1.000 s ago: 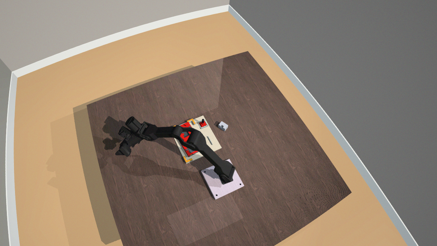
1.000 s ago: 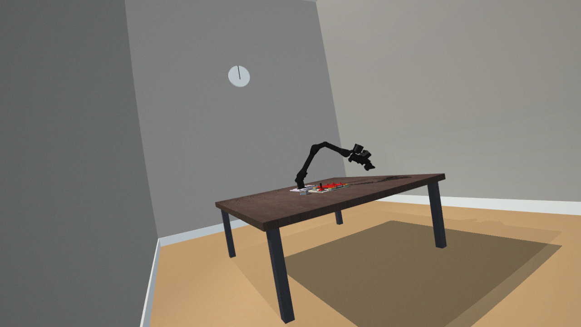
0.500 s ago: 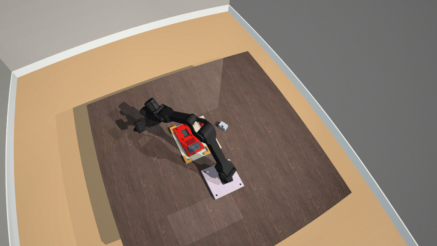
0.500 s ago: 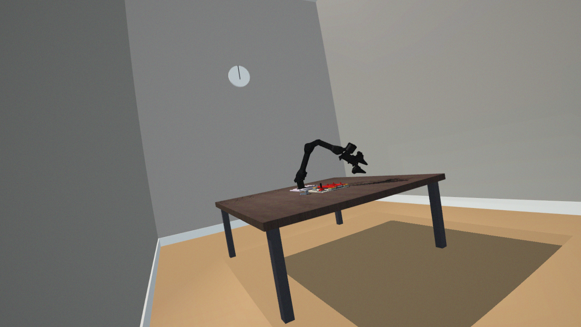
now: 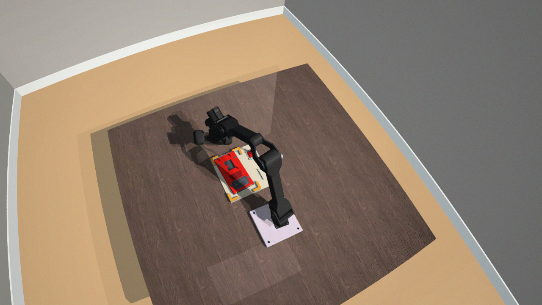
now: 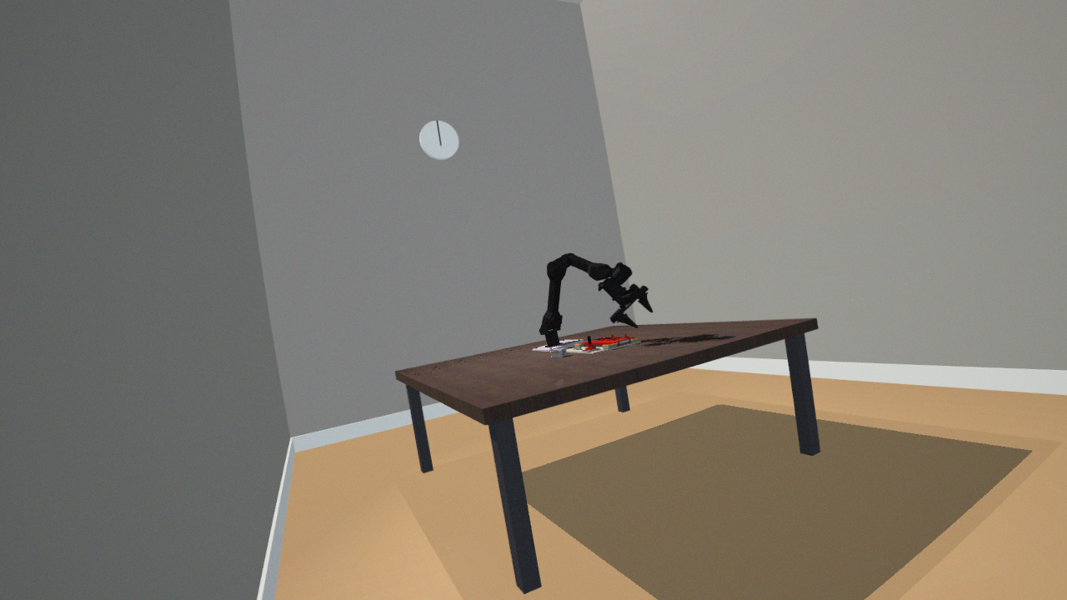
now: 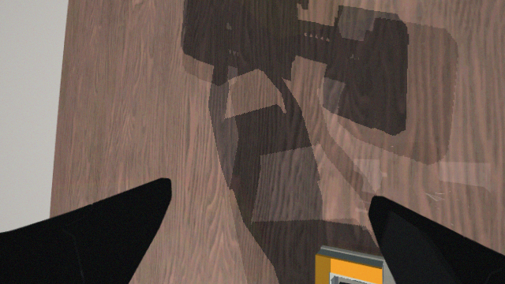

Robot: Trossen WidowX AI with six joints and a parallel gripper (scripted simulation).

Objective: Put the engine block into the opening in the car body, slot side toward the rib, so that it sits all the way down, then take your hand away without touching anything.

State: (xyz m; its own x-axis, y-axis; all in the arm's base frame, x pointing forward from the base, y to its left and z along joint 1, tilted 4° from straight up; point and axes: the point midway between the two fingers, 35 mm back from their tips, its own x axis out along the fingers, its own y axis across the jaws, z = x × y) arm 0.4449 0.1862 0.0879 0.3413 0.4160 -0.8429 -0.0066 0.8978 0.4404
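My gripper tip is now 310 mm to the left of the engine block, 150 mm past it and 70 mm above it. Also, from my gripper tip: dark post 200 mm to the right, 90 mm behind, 50 mm below.
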